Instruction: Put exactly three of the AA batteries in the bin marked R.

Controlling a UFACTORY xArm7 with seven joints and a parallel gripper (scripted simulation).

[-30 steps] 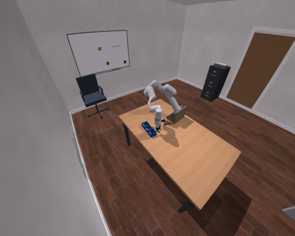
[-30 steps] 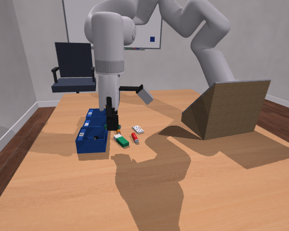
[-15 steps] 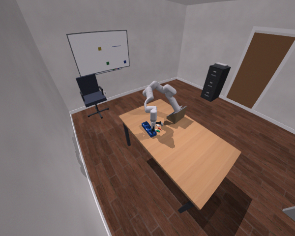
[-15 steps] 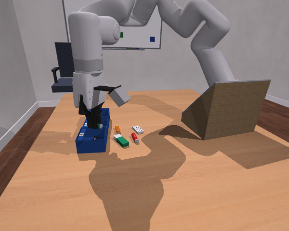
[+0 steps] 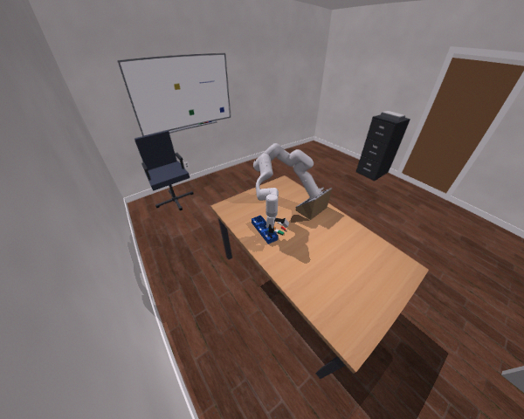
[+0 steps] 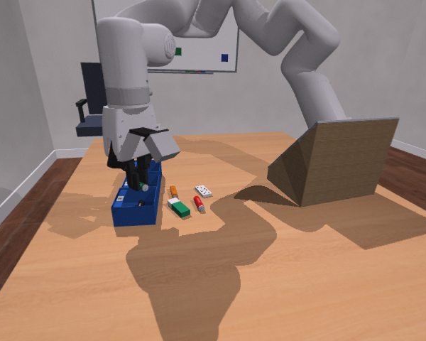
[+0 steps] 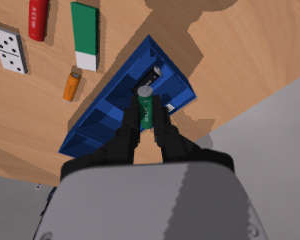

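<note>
My gripper is now 2 cm above the green AA battery. Also, from my hand: bin (1 cm ahead, 8 cm to the right, 7 cm below); then green-and-white block (8 cm behind, 2 cm to the right, 8 cm below); then black AA battery (7 cm below).
</note>
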